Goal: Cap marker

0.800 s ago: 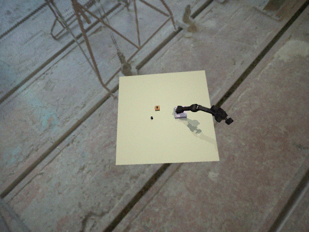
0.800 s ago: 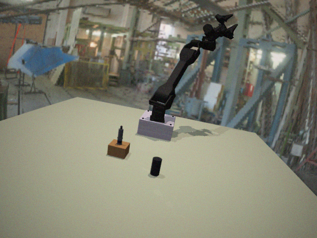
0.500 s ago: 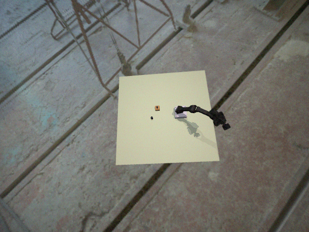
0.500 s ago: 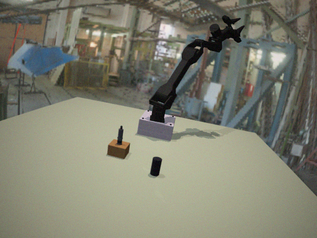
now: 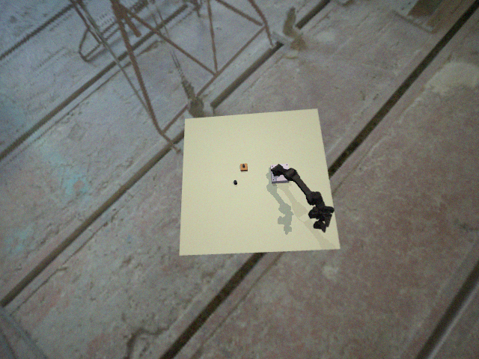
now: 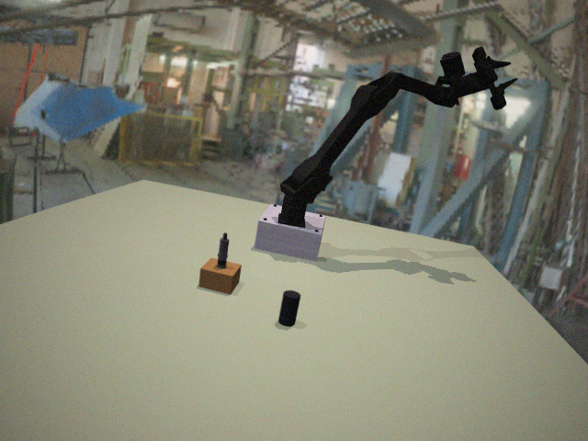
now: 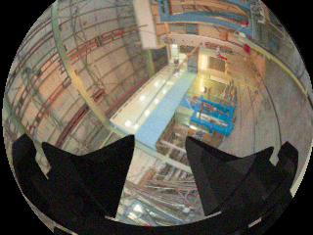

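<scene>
Right now the black cap is 470 mm ahead of my gripper tip, 570 mm to the right of it and 580 mm below it. The rest, counted from my gripper tip: orange holder block 370 mm ahead, 700 mm to the right, 590 mm below.
</scene>
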